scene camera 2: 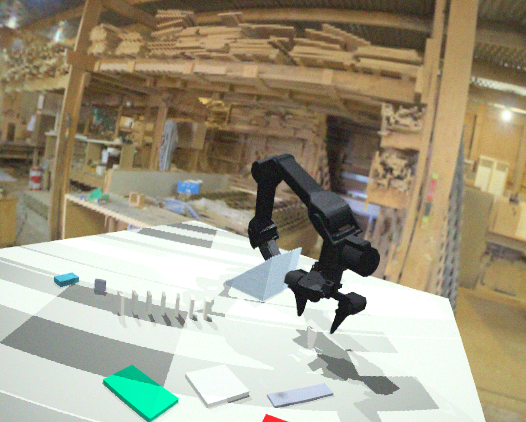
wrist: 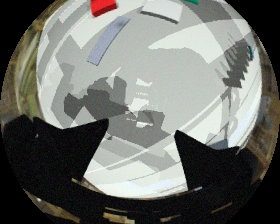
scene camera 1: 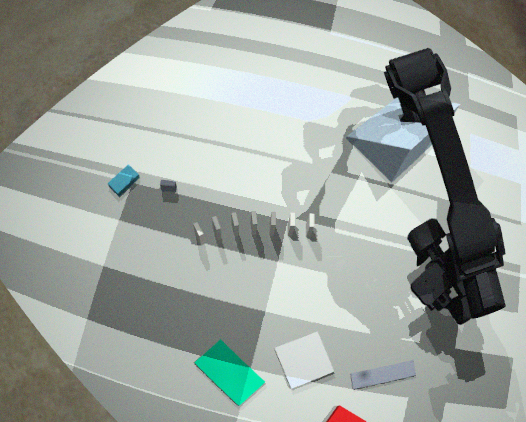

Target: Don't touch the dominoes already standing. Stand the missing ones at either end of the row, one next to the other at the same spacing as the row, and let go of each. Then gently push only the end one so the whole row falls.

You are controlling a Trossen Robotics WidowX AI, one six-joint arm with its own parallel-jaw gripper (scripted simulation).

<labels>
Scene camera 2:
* gripper
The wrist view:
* gripper
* grey strip
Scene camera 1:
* gripper
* white plate
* grey strip
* green plate
</labels>
